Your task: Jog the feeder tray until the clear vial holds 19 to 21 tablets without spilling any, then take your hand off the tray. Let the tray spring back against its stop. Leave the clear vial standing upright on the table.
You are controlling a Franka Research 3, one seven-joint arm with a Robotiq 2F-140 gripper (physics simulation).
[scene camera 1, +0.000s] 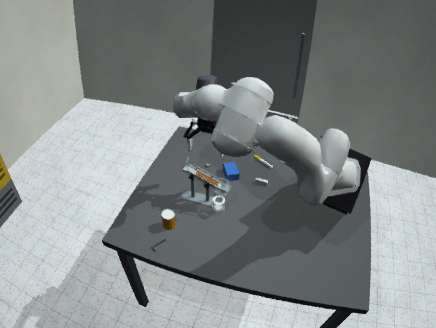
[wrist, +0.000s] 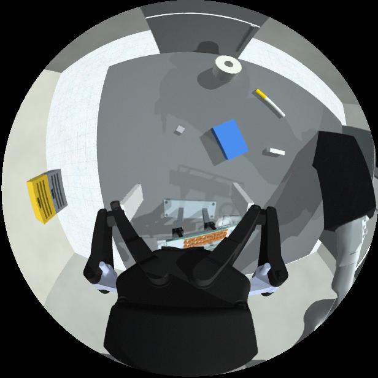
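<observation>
The clear feeder tray (scene camera 1: 189, 169) (wrist: 172, 243) sits tilted on two dark posts above a pale base plate (scene camera 1: 189, 196) (wrist: 190, 206). Orange tablets (scene camera 1: 207, 178) (wrist: 205, 239) lie in rows in it. The clear vial (scene camera 1: 218, 202) stands upright on the table by the tray's lower end; the wrist view hides most of it, and its contents cannot be made out. My gripper (scene camera 1: 206, 149) (wrist: 185, 191) is open and empty, above the table on the tray's far side, apart from the tray. The arm partly hides it in the scene view.
On the table (scene camera 1: 300, 270) are an orange bottle with white lid (scene camera 1: 168, 220), a hex key (scene camera 1: 158, 245), a blue block (scene camera 1: 231, 171) (wrist: 230, 140), a yellow-white marker (scene camera 1: 263, 161) (wrist: 270, 103), a white piece (scene camera 1: 261, 181) (wrist: 275, 151), a grey cube (wrist: 180, 129) and a white roll (wrist: 227, 69).
</observation>
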